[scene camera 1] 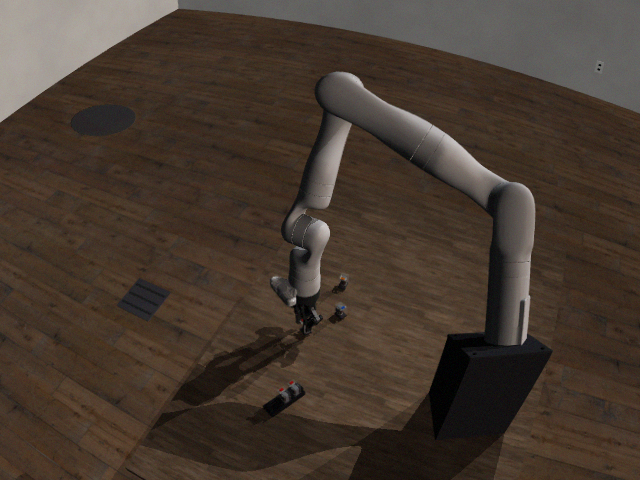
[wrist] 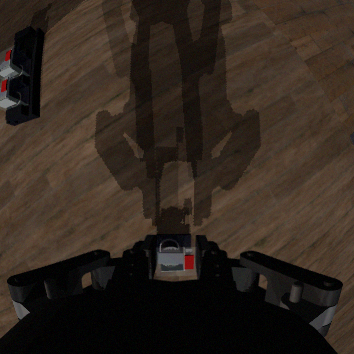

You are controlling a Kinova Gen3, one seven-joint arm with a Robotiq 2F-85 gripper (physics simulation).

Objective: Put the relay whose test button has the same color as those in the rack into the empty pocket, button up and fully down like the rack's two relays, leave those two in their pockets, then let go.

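Seen in the pictures: gripper, between the fingertips: [scene camera 1: 303,326] [wrist: 175,247]; arm's base, origin of its link: [scene camera 1: 504,339].
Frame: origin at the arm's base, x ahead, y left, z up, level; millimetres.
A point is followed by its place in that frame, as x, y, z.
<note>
My gripper [scene camera 1: 307,325] {495, -40, -258} [wrist: 175,247] {495, -40, -258} points down and is shut on a relay with a red test button [wrist: 171,261] {490, -43, -242}. This relay is upright with its button up, between the two fingertips; whether its base touches the floor is hard to tell. The black rack [scene camera 1: 271,408] {449, 221, -262} [wrist: 35,75] {451, 161, -276} lies apart from the gripper, nearer the bottom of the scene view and at the upper left in the wrist view. It holds two grey relays with red buttons, one [scene camera 1: 284,396] {431, 187, -239} [wrist: 7,68] {439, 165, -244} beside the other [scene camera 1: 295,389] {418, 156, -240} [wrist: 7,101] {426, 136, -250}. The empty pocket is at the rack's lower-left end in the scene view.
A relay with a blue button [scene camera 1: 339,311] {431, -123, -251} stands right of the gripper, and a relay with an orange button [scene camera 1: 343,282] {464, -222, -250} stands farther back. The robot's dark base block [scene camera 1: 485,387] {3, 100, -47} is at the right. A dark grooved floor plate [scene camera 1: 143,298] lies at the left.
</note>
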